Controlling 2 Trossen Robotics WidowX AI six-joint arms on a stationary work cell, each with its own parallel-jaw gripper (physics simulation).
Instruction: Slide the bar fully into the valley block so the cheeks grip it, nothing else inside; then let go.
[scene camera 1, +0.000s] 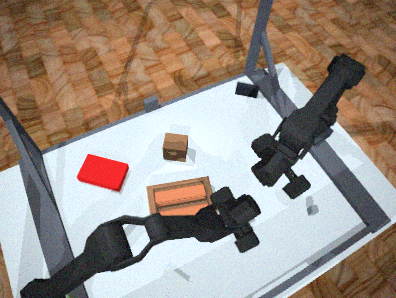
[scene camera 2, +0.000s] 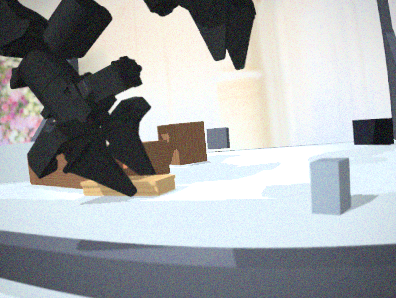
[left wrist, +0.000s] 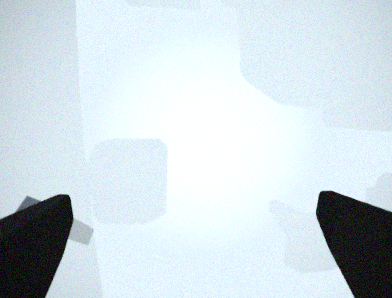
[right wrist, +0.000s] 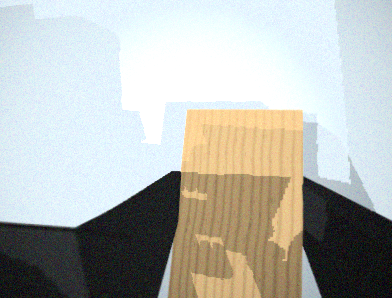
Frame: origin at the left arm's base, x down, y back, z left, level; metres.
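Where they show: left gripper, fingertip midpoint: (scene camera 2: 231, 65) (left wrist: 196, 206); right gripper, fingertip midpoint: (scene camera 2: 144, 186) (right wrist: 236, 183).
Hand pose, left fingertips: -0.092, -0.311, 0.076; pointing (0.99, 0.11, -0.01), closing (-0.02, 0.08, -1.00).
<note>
After its pixels a point has its place, as x, y, z.
The bar, a flat piece of pale striped wood (scene camera 2: 162, 185) @(0.027, -0.390, 0.107) (right wrist: 242, 150) @(0.020, -0.406, 0.096), lies low at the table top beside the brown-walled block; in scene camera 1 the right arm hides it. My right gripper (scene camera 1: 235, 219) @(0.030, -0.417, 0.092) (scene camera 2: 141, 183) @(0.030, -0.417, 0.092) (right wrist: 236, 183) @(0.030, -0.417, 0.092) is shut on the bar, with one finger against each long side. The brown-walled block (scene camera 1: 151, 200) @(-0.015, -0.627, -0.092) (scene camera 2: 159, 155) @(0.007, -0.446, -0.043), which I take for the valley block, has orange slopes with a groove between them; the right arm covers its lower part in scene camera 1. My left gripper (scene camera 1: 281, 167) (scene camera 2: 230, 63) @(-0.092, -0.311, 0.076) (left wrist: 196, 206) @(-0.092, -0.311, 0.076) is open and empty, high above the table.
A brown cube (scene camera 1: 175, 146) @(-0.039, -0.471, -0.196) (scene camera 2: 182, 142) @(-0.004, -0.447, -0.171) stands behind the brown-walled block. A red box (scene camera 1: 103, 172) @(0.006, -0.701, -0.267) lies at the left. A small grey block (scene camera 1: 312, 207) @(0.000, -0.233, 0.206) (scene camera 2: 330, 186) @(0.017, -0.230, 0.224) stands at the right. A black block (scene camera 1: 246, 90) @(0.002, -0.095, -0.274) (scene camera 2: 372, 131) @(0.010, -0.089, -0.267) is near the back frame.
</note>
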